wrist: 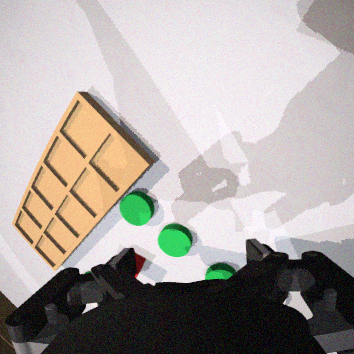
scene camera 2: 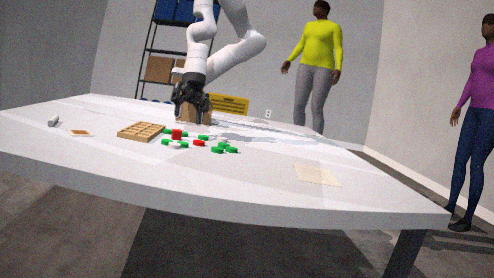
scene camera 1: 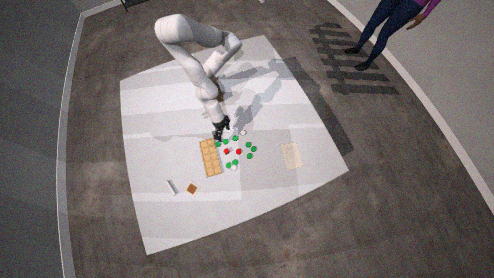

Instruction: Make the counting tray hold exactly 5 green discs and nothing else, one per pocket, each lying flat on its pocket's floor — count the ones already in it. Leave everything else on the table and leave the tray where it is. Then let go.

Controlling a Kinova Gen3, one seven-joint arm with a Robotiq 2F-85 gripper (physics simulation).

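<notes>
The wooden counting tray (scene camera 1: 211, 158) (scene camera 2: 141, 131) (wrist: 135, 170) lies flat; its pockets look empty. Several green discs lie on the table beside it. The nearest green disc (scene camera 1: 218, 144) (wrist: 136, 208) is close to the tray's end corner, a second green disc (scene camera 1: 225, 141) (wrist: 175, 240) lies farther out, and a third green disc (scene camera 1: 235, 138) (scene camera 2: 203, 137) (wrist: 220, 271) is partly hidden by the gripper in the wrist view. My gripper (scene camera 1: 218, 137) (scene camera 2: 192, 119) (wrist: 189, 256) is open and empty, above the table near these discs.
A red cube (scene camera 1: 226, 151) (scene camera 2: 176, 134) (wrist: 139, 265), a red disc (scene camera 1: 238, 151) (scene camera 2: 199, 143) and white discs (scene camera 1: 243, 132) (scene camera 1: 233, 168) lie among the green ones. A white cylinder (scene camera 1: 171, 187), a brown-centred square (scene camera 1: 191, 188) and a paper sheet (scene camera 1: 291, 156) (scene camera 2: 317, 175) lie farther off.
</notes>
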